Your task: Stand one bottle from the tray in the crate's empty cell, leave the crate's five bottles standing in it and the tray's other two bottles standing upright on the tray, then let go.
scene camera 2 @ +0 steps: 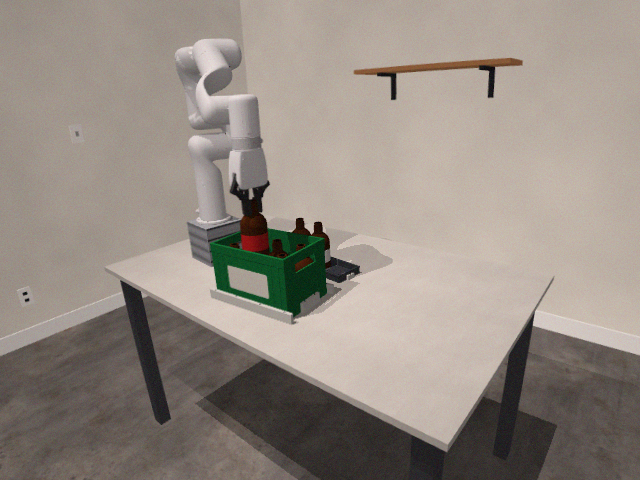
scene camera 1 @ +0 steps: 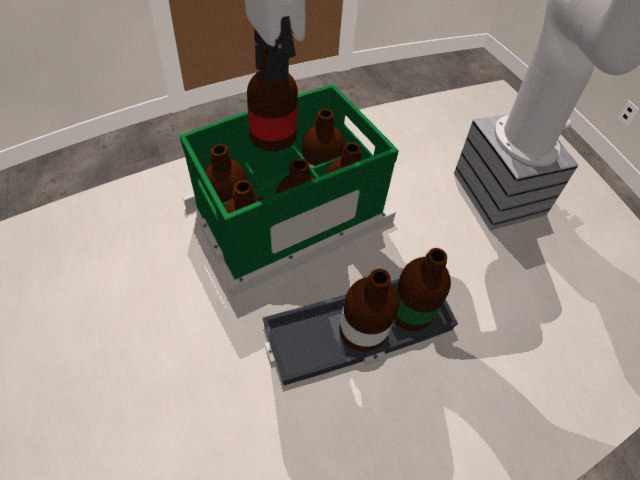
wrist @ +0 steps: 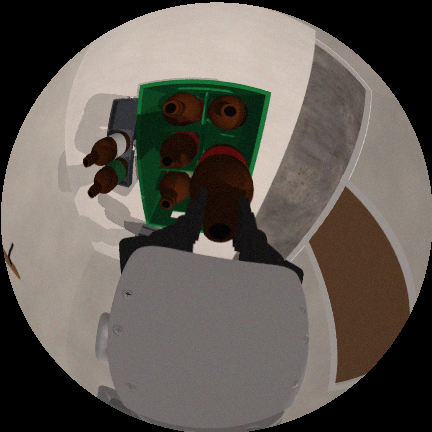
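Pixels of known places: gripper, fingertip midpoint: (scene camera 2: 252, 213) (scene camera 1: 271, 74) (wrist: 220, 204); arm's base, link origin: (scene camera 2: 214, 220) (scene camera 1: 526, 141).
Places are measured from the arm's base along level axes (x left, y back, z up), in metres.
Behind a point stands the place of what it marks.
Observation:
My gripper (scene camera 1: 269, 63) {x -0.174, y -0.406, z 0.122 m} (scene camera 2: 253, 207) {x -0.174, y -0.406, z 0.122 m} (wrist: 220, 204) {x -0.174, y -0.406, z 0.122 m} is shut on the neck of a brown bottle with a red label (scene camera 1: 272, 124) {x -0.142, y -0.420, z 0.058 m} (scene camera 2: 254, 242) {x -0.203, y -0.432, z 0.052 m} (wrist: 222, 172) {x -0.170, y -0.435, z 0.112 m}. The bottle hangs upright over the far row of the green crate (scene camera 1: 372, 191) {x -0.043, y -0.297, z -0.046 m} (scene camera 2: 222, 268) {x -0.226, y -0.309, z -0.042 m} (wrist: 262, 120) {x -0.215, y -0.495, z 0.030 m}; in scene camera 2 the near crate wall hides its base. Five brown bottles stand in the crate, among them one at the back right (scene camera 1: 323, 144) {x -0.152, y -0.328, z -0.027 m} and one at the left (scene camera 1: 222, 175) {x -0.151, y -0.502, z -0.020 m}. The white-labelled bottle (scene camera 1: 366, 330) {x 0.149, y -0.420, z -0.063 m} (wrist: 120, 142) {x 0.085, y -0.407, z -0.093 m} and green-labelled bottle (scene camera 1: 418, 312) {x 0.155, y -0.335, z -0.077 m} (wrist: 119, 170) {x 0.093, y -0.325, z -0.091 m} stand upright on the dark tray (scene camera 1: 305, 351) {x 0.113, y -0.490, z -0.141 m} (scene camera 2: 343, 269) {x 0.133, y -0.485, z -0.140 m} (wrist: 122, 115) {x 0.116, y -0.482, z -0.140 m}.
Pale rails (scene camera 1: 315, 245) {x -0.032, y -0.400, z -0.116 m} (scene camera 2: 250, 305) {x -0.233, y -0.421, z -0.127 m} run along the crate's base. The arm's block base (scene camera 1: 511, 191) {x 0.061, y -0.083, z -0.035 m} (scene camera 2: 199, 242) {x -0.075, y 0.004, z -0.066 m} stands on the table (scene camera 1: 103, 310) {x -0.085, y -0.758, z -0.146 m} (scene camera 2: 413, 320) {x -0.039, y -0.820, z -0.145 m}. A wooden shelf (scene camera 2: 439, 66) is on the wall.

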